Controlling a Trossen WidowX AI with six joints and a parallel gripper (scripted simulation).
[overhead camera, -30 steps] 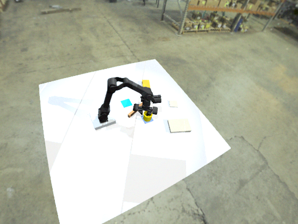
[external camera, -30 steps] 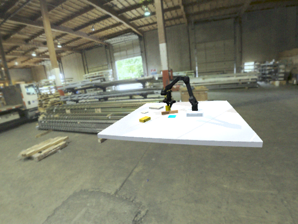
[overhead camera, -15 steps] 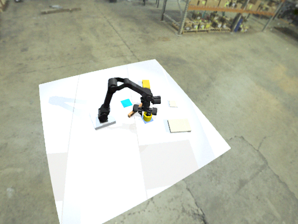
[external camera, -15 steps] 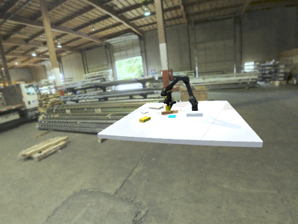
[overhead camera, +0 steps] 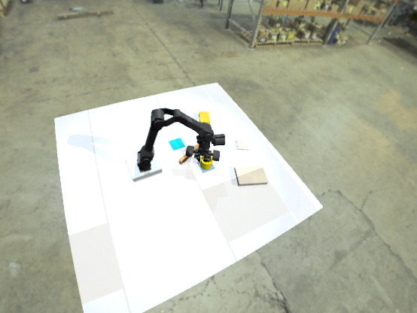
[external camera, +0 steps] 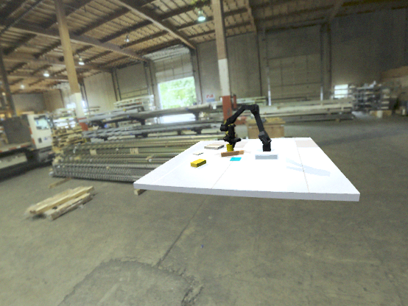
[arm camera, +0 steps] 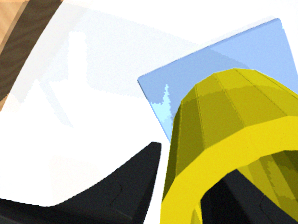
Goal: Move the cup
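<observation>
Right now my gripper tip is 5 cm above the blue pad, 3 cm short of it and 1 cm to the left of it. From my gripper tip the other things lie so: yellow cup: 2 cm ahead, 1 cm to the right; then wooden bar: 10 cm to the left, 3 cm below, 2 cm behind; then cyan pad: 21 cm to the left, 8 cm behind, 5 cm below.
</observation>
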